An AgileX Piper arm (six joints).
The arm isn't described. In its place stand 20 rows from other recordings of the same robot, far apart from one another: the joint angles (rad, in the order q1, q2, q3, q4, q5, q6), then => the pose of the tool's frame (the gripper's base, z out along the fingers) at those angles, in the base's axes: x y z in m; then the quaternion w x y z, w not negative.
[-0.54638 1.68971 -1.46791 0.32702 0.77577 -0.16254] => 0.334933 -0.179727 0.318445 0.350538 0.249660 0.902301 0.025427
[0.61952 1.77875 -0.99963 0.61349 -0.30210 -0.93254] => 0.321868 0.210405 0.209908 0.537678 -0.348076 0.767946 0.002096
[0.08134 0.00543 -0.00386 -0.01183 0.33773 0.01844] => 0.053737 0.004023 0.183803 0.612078 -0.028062 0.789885 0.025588
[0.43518 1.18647 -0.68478 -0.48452 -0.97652 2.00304] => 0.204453 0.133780 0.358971 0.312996 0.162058 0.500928 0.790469
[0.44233 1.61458 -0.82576 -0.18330 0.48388 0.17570] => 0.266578 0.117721 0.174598 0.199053 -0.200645 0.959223 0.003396
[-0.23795 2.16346 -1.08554 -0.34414 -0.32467 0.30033] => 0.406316 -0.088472 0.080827 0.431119 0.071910 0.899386 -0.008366
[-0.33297 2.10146 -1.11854 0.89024 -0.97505 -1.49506] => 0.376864 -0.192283 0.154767 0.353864 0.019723 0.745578 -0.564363
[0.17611 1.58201 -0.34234 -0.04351 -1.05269 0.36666] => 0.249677 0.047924 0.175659 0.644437 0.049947 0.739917 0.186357
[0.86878 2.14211 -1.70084 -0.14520 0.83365 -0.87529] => 0.305956 0.346665 0.189615 0.189667 -0.773872 0.601022 -0.062623
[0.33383 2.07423 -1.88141 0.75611 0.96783 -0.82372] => 0.424658 0.201705 0.287497 0.305864 -0.385535 0.824132 0.280385
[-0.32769 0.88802 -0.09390 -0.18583 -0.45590 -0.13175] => 0.139117 -0.039474 0.197187 0.590071 -0.013477 0.791767 -0.157290
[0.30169 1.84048 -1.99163 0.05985 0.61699 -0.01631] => 0.414859 0.132398 0.431925 0.551463 -0.120623 0.818397 0.107541
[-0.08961 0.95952 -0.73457 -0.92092 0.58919 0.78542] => 0.187310 -0.057252 0.323075 0.473271 0.132580 0.840256 -0.228926
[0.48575 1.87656 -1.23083 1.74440 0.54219 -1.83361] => 0.346756 0.235368 0.232011 0.452167 -0.355197 0.750339 0.326147
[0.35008 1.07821 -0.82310 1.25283 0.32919 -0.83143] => 0.210917 0.106758 0.346401 0.508833 -0.072328 0.789724 0.334953
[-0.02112 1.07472 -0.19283 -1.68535 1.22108 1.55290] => 0.117880 -0.087440 0.210789 0.329153 0.174362 0.744476 -0.554086
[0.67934 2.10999 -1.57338 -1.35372 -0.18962 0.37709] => 0.375076 0.324430 0.220879 0.552221 -0.646253 0.526685 -0.003530
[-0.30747 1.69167 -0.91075 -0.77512 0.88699 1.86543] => 0.262624 -0.135187 0.179757 0.201723 0.707487 0.643668 -0.210859
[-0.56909 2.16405 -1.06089 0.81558 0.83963 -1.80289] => 0.307285 -0.138014 0.057896 0.187120 -0.277708 0.917094 0.216339
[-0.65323 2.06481 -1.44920 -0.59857 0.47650 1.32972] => 0.341465 -0.290943 0.175347 0.319021 0.650782 0.681253 -0.102974
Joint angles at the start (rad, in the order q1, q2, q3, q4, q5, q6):
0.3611, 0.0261, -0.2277, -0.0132, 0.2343, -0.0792
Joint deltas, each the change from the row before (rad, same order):
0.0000, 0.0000, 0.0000, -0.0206, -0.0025, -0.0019
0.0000, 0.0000, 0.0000, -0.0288, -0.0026, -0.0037
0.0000, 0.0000, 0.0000, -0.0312, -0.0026, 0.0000
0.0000, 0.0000, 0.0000, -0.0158, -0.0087, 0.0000
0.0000, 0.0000, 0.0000, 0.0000, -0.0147, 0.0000
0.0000, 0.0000, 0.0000, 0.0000, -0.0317, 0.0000
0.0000, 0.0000, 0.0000, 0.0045, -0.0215, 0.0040
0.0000, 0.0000, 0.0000, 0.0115, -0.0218, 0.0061
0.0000, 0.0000, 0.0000, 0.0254, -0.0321, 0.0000
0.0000, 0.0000, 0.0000, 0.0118, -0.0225, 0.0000
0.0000, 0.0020, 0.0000, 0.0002, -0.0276, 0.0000
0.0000, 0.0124, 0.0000, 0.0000, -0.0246, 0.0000
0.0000, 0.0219, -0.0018, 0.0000, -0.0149, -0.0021
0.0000, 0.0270, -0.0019, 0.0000, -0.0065, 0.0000
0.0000, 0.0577, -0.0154, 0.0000, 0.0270, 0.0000
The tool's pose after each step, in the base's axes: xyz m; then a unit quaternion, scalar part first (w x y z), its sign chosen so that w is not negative. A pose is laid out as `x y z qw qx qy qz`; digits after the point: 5 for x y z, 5 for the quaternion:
0.04109 0.01476 0.26666 0.72180 -0.15883 0.66800 0.08695
0.04128 0.01421 0.26692 0.72430 -0.16688 0.66495 0.07339
0.04147 0.01361 0.26720 0.72659 -0.17427 0.66187 0.06013
0.04150 0.01337 0.26802 0.73017 -0.17758 0.65759 0.05386
0.04135 0.01347 0.26935 0.73507 -0.17673 0.65226 0.05475
0.04097 0.01366 0.27220 0.74552 -0.17485 0.64064 0.05666
0.04065 0.01383 0.27412 0.75220 -0.17113 0.63336 0.06134
0.04026 0.01404 0.27606 0.75852 -0.16487 0.62657 0.06975
0.03961 0.01432 0.27891 0.76754 -0.15597 0.61629 0.08210
0.03915 0.01438 0.28090 0.77399 -0.15115 0.60854 0.08815
0.03887 0.01443 0.28326 0.78182 -0.14926 0.59870 0.08961
0.04018 0.01506 0.28491 0.78549 -0.14863 0.59392 0.09045
0.04298 0.01620 0.28583 0.78396 -0.15008 0.59568 0.08969
0.04677 0.01766 0.28573 0.77824 -0.15201 0.60274 0.08914
0.05472 0.02052 0.28528 0.75644 -0.15799 0.62881 0.08616

